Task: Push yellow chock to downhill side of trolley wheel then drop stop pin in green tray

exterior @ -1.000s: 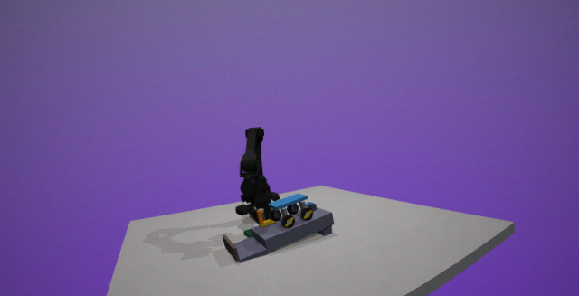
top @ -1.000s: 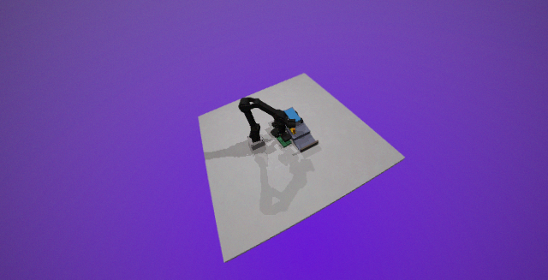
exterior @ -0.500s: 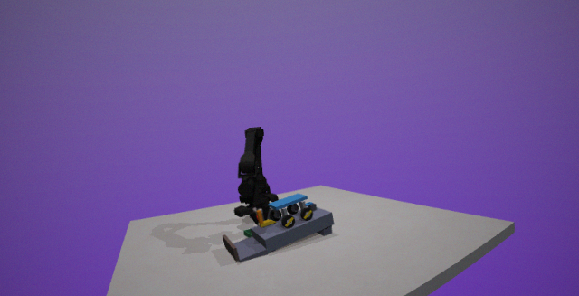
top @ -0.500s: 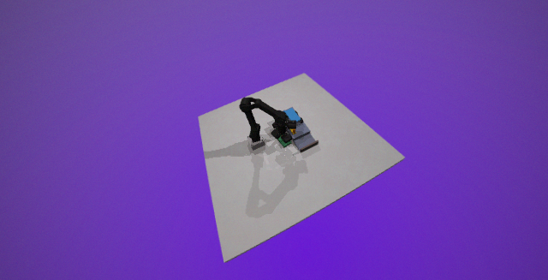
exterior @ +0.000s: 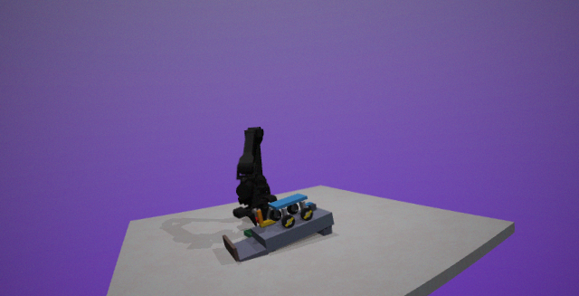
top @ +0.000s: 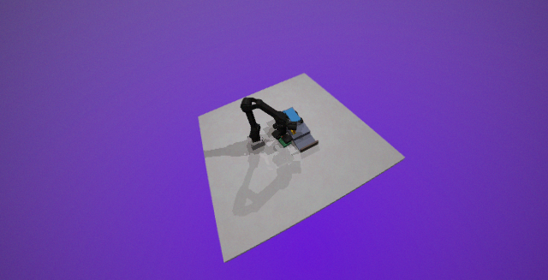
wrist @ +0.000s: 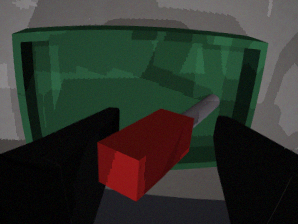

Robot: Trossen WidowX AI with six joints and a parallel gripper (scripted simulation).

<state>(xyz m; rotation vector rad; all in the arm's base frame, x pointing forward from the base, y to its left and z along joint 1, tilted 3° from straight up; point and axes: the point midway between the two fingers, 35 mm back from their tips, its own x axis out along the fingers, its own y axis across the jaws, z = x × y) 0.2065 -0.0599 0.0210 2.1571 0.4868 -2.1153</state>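
My gripper tip is now 90 mm short of the yellow chock, 10 mm to the right of it and 40 mm below it. Also, from my gripper tip: red-headed stop pin (right at my gripper tip); then blue trolley (120 mm ahead, 100 mm to the left, 70 mm above); then brown lip (160 mm ahead, 150 mm to the right, 10 mm below).
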